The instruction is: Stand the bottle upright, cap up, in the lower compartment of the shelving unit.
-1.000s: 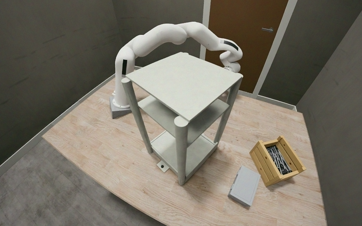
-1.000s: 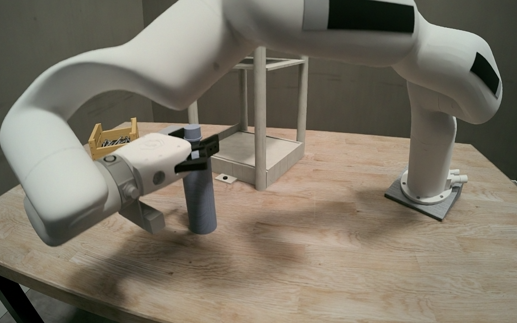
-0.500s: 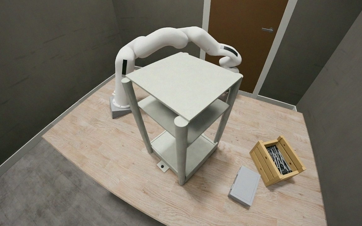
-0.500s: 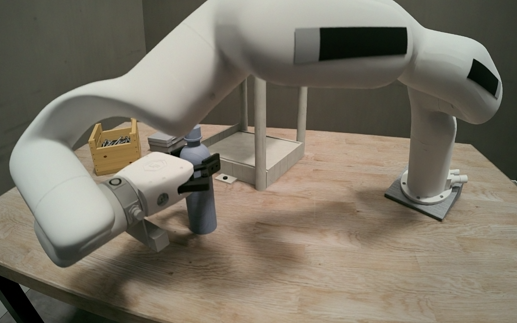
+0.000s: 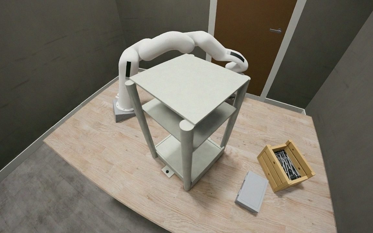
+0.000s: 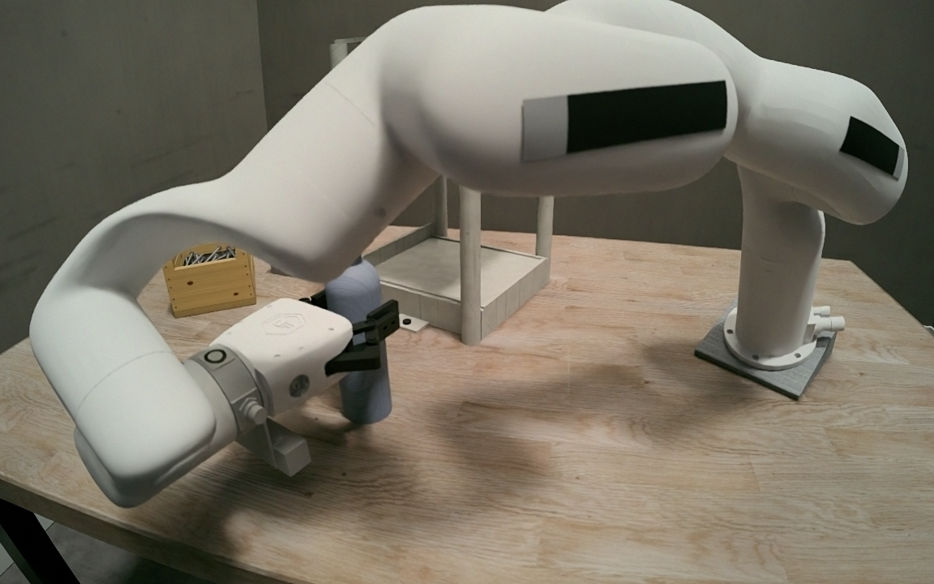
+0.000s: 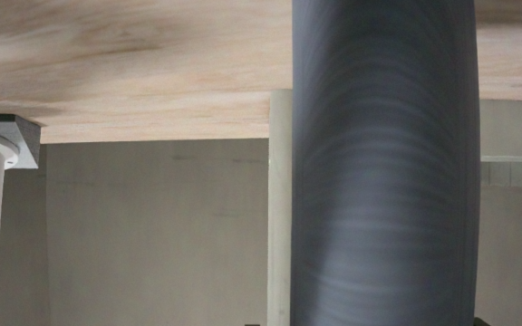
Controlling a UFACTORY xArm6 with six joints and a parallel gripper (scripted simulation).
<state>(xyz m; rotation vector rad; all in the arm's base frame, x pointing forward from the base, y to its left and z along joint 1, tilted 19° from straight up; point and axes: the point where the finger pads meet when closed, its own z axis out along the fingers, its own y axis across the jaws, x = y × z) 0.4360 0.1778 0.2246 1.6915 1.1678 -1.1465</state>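
My gripper is now 1 cm short of the shelving unit, 31 cm to the left of it and 7 cm below it. Also, from my hand: flat grey case: 30 cm ahead, 35 cm to the right, 9 cm below; crate: 40 cm ahead, 20 cm to the right, 7 cm below.
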